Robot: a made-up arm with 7 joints. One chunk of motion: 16 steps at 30 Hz.
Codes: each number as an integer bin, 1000 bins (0 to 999) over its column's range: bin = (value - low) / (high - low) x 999, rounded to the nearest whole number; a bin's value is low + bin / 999 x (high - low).
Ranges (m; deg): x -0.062..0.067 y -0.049..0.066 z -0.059..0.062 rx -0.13..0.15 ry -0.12..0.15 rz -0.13..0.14
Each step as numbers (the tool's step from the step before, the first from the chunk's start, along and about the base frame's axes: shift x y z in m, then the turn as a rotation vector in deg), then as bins.
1 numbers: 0.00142 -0.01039 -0.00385 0.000 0.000 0.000
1 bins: 491 335 455 464 444 481
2 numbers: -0.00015 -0.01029 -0.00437 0.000 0.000 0.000
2 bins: 479 336 451 464 444 481
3 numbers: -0.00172 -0.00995 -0.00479 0.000 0.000 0.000
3 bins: 467 339 448 464 444 481
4 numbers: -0.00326 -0.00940 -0.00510 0.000 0.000 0.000
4 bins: 455 344 445 464 444 481
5 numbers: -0.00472 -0.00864 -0.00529 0.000 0.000 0.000
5 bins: 444 351 443 464 444 481
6 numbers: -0.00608 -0.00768 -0.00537 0.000 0.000 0.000
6 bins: 433 359 443 464 444 481
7 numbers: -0.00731 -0.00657 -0.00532 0.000 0.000 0.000
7 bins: 424 369 443 464 444 481
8 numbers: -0.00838 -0.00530 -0.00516 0.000 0.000 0.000
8 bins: 415 380 445 464 444 481
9 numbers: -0.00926 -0.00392 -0.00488 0.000 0.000 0.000
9 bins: 408 392 447 464 444 481
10 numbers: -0.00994 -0.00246 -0.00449 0.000 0.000 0.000
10 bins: 403 404 450 464 444 481
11 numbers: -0.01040 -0.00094 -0.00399 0.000 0.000 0.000
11 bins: 400 417 454 464 444 481
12 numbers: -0.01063 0.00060 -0.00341 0.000 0.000 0.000
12 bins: 398 431 459 464 444 481
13 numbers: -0.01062 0.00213 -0.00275 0.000 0.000 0.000
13 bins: 398 444 464 464 444 481
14 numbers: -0.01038 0.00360 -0.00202 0.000 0.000 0.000
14 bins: 400 457 470 464 444 481
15 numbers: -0.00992 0.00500 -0.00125 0.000 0.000 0.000
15 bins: 403 469 477 464 444 481
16 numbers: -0.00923 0.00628 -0.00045 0.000 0.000 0.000
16 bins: 409 480 483 464 444 481
